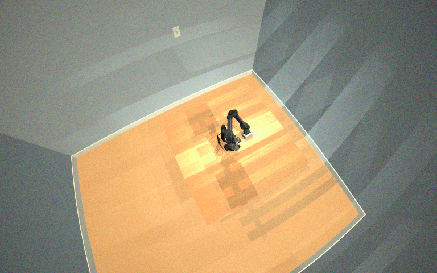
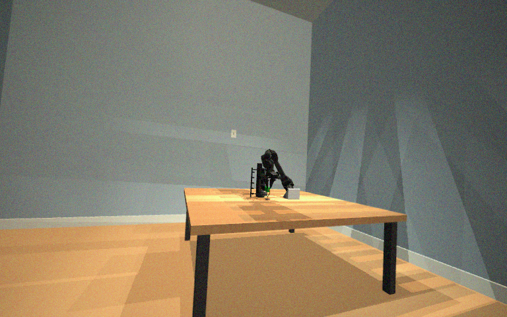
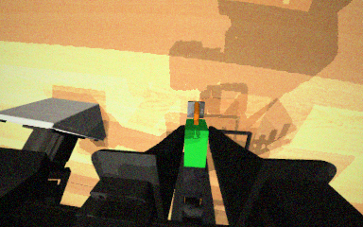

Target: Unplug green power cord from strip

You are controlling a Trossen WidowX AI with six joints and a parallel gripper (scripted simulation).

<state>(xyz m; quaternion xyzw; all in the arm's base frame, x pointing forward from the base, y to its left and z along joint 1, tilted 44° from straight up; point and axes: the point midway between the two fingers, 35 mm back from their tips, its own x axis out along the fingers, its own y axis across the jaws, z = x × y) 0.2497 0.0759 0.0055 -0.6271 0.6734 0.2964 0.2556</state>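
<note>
The green plug lies 4 cm to the right of my gripper tip.
</note>
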